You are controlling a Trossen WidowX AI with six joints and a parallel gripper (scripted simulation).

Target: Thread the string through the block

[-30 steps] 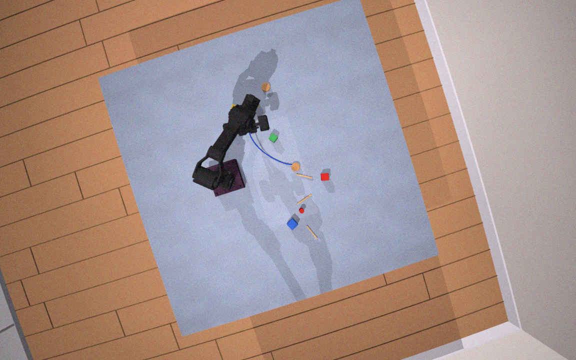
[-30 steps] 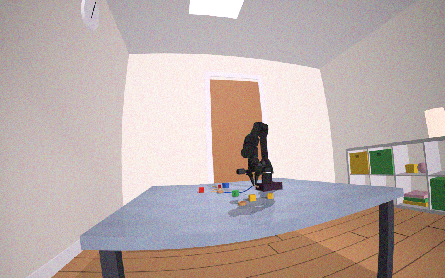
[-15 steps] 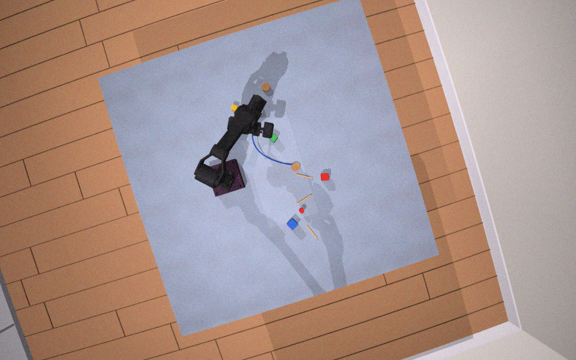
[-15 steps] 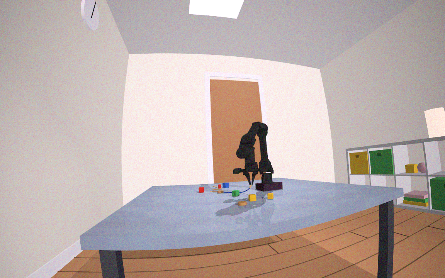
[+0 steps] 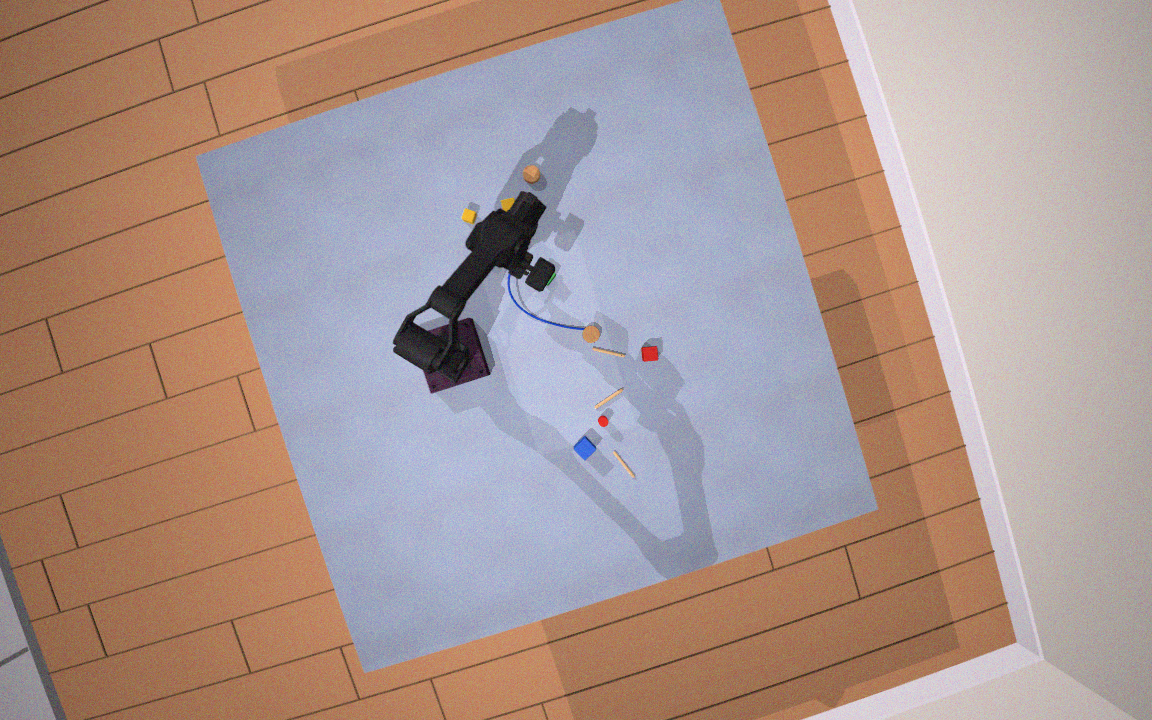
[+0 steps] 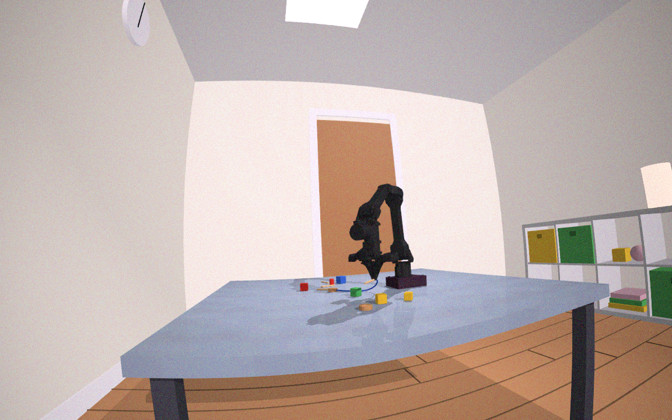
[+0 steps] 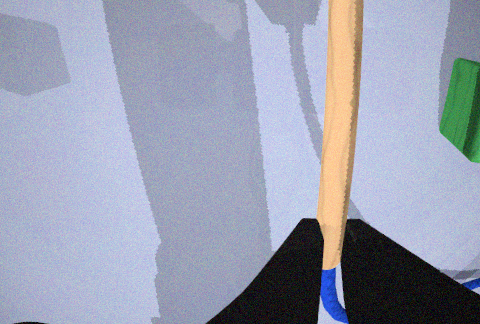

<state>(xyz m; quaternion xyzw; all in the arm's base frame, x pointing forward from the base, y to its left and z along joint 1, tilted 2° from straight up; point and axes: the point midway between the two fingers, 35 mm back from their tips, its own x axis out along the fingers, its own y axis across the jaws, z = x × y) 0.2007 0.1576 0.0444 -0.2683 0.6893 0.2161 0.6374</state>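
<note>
The green block lies 6 cm ahead of my gripper tip, 4 cm to the right of it and 4 cm below it. Also, from my gripper tip: red cube: 23 cm ahead, 29 cm to the right, 4 cm below; thin wooden stick: 1 cm ahead, 1 cm to the left; round wooden button: 12 cm ahead, 20 cm to the right, 5 cm below.
</note>
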